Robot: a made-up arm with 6 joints. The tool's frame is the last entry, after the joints.
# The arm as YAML. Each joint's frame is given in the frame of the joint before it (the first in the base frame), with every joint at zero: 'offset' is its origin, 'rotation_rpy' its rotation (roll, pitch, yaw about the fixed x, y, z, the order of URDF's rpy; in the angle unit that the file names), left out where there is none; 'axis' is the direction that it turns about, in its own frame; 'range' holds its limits. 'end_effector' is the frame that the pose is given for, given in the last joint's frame.
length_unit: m
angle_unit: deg
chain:
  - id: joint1
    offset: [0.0, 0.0, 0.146]
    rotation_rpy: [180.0, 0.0, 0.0]
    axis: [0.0, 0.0, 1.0]
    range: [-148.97, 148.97]
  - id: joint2
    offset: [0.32, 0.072, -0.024]
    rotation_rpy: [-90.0, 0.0, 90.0]
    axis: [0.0, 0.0, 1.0]
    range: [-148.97, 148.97]
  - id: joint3
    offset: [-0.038, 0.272, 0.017]
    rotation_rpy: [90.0, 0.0, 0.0]
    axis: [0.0, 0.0, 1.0]
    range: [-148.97, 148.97]
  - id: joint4
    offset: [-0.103, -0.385, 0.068]
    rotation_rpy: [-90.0, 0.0, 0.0]
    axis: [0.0, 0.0, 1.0]
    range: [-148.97, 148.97]
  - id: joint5
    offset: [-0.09, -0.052, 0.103]
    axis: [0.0, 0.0, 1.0]
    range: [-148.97, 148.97]
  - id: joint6
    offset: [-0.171, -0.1, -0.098]
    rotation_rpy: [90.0, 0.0, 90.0]
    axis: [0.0, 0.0, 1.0]
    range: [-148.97, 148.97]
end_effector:
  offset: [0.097, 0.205, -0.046]
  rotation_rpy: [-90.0, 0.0, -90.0]
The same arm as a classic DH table. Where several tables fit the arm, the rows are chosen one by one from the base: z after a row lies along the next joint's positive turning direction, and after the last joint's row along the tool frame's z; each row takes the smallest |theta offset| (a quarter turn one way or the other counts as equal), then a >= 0, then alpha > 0; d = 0 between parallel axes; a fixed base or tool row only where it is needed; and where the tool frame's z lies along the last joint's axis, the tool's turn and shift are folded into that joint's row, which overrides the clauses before.
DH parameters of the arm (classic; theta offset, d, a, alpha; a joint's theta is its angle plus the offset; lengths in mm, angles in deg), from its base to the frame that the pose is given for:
base (fixed): 0 0 0 180
joint1: 90 -170 72 -90
joint2: 0 -303 -38 90
joint3: 0 -204 -103 -90
joint4: 30.02 0 -103.9 0
joint5: 59.98 -380 -100 90
joint6: 90 -217 205 90
tool (fixed): 180 97 0 0
Joint limits (deg, base to tool): -148.97..148.97 -148.97..148.97 -148.97..148.97 -148.97..148.97 -148.97..148.97 -148.97..148.97

